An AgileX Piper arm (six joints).
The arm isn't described. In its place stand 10 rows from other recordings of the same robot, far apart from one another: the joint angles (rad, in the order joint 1, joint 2, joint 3, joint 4, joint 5, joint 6), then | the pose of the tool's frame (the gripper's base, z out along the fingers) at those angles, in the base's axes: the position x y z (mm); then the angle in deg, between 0 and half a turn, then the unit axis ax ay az.
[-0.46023 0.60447 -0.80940 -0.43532 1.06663 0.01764] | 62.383 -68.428 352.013 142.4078 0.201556 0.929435 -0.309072
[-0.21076 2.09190 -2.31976 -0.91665 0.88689 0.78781] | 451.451 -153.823 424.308 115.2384 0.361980 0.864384 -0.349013
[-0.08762 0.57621 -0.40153 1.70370 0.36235 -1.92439] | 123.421 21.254 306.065 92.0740 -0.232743 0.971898 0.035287
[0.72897 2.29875 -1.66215 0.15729 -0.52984 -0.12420] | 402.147 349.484 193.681 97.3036 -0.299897 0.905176 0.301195
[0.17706 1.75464 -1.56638 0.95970 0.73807 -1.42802] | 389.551 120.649 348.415 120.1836 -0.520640 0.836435 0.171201
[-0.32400 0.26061 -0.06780 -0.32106 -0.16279 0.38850] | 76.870 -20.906 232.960 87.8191 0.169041 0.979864 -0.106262
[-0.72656 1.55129 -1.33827 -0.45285 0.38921 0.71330] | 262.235 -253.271 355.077 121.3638 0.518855 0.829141 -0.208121
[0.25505 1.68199 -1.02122 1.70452 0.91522 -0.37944] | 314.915 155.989 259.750 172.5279 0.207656 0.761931 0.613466
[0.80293 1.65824 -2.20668 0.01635 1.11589 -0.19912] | 230.032 240.167 525.477 120.9559 -0.472673 0.861352 0.186153
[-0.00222 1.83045 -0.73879 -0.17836 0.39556 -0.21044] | 278.839 -6.840 96.838 170.8120 -0.182248 0.981973 -0.050146
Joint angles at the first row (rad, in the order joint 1, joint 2, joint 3, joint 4, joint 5, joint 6):
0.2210, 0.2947, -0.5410, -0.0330, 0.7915, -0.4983
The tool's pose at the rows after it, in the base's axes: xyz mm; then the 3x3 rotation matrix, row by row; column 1 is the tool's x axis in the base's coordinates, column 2 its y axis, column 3 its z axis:
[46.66, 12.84, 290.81], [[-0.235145, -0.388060, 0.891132], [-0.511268, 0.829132, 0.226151], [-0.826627, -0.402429, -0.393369]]
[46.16, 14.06, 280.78], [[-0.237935, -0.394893, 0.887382], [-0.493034, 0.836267, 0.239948], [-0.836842, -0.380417, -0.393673]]
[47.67, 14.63, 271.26], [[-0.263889, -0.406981, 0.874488], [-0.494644, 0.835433, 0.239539], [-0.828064, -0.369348, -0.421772]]
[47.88, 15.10, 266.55], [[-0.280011, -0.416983, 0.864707], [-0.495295, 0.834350, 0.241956], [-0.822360, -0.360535, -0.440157]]
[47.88, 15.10, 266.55], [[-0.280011, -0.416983, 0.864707], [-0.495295, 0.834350, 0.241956], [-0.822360, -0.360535, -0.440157]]
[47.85, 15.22, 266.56], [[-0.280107, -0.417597, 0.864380], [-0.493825, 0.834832, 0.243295], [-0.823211, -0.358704, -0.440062]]
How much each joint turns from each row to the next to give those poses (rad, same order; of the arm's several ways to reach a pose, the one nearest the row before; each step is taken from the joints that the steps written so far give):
0.0001, -0.0620, 0.0705, 0.0708, -0.0616, 0.0063
0.0000, -0.0207, 0.0400, 0.0227, -0.0183, 0.0025
-0.0001, -0.0001, 0.0298, 0.0038, 0.0013, 0.0017
-0.0001, 0.0000, 0.0128, 0.0064, 0.0079, -0.0014
0.0000, 0.0000, 0.0000, 0.0000, 0.0000, 0.0000
0.0000, -0.0001, 0.0000, 0.0020, 0.0000, 0.0001

